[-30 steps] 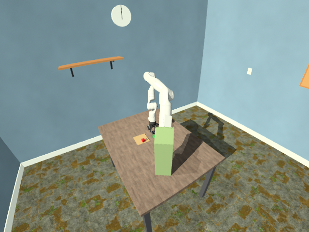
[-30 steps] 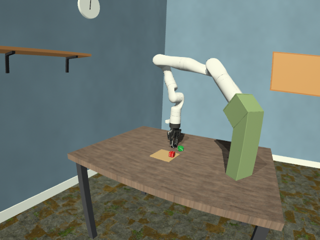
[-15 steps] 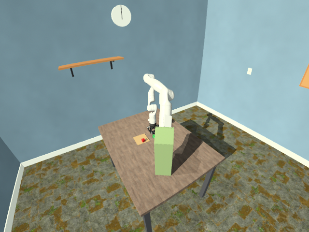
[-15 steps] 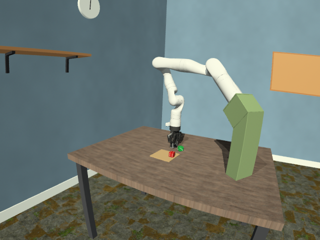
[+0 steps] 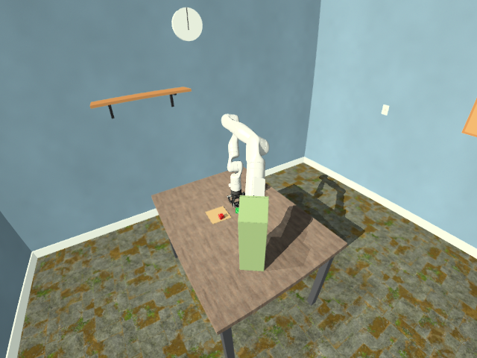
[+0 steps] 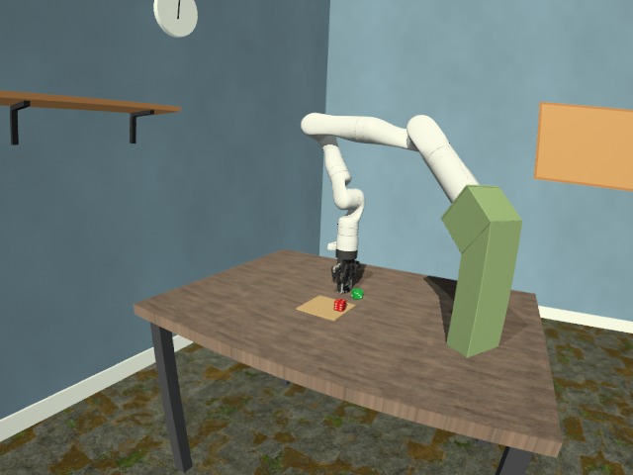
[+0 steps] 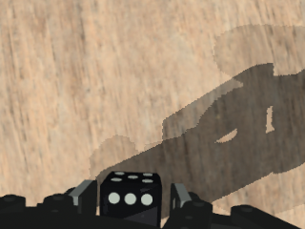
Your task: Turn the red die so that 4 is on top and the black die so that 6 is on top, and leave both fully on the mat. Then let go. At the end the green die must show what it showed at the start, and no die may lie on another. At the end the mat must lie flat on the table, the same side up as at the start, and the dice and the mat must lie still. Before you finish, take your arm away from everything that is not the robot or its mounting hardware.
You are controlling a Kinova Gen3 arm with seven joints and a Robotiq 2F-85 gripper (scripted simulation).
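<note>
Now: the black die right at my hand. Round my hand: tan mat 10 mm behind, 160 mm to the left, 20 mm below; green die 60 mm behind, 30 mm to the left; red die 60 mm behind, 160 mm to the left.
</note>
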